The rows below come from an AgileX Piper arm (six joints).
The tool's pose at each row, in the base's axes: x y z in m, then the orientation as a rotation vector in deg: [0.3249 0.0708 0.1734 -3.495 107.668 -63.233]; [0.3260 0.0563 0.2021 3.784 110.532 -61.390]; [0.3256 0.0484 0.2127 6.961 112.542 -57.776]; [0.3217 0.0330 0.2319 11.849 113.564 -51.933]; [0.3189 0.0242 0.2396 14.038 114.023 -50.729]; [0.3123 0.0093 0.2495 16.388 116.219 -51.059]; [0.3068 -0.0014 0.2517 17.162 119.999 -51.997]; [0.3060 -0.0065 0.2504 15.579 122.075 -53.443]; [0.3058 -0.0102 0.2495 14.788 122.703 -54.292]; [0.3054 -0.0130 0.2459 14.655 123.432 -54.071]
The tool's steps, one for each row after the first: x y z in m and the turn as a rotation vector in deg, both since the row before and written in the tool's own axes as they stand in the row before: [-0.0137 -0.0286 0.0056 0.516 4.532 4.749]; [-0.0047 -0.0120 0.0029 -1.824 2.037 3.213]; [-0.0077 -0.0235 0.0029 -2.370 1.511 5.606]; [-0.0028 -0.0116 0.0016 -0.100 0.991 1.807]; [-0.0018 -0.0188 0.0024 0.614 2.843 0.615]; [0.0028 -0.0115 0.0031 0.128 3.763 -1.187]; [0.0020 -0.0034 0.0036 0.050 1.483 -2.300]; [0.0012 -0.0022 0.0029 0.202 0.412 -1.059]; [0.0032 -0.0002 0.0033 -0.354 0.554 -0.237]
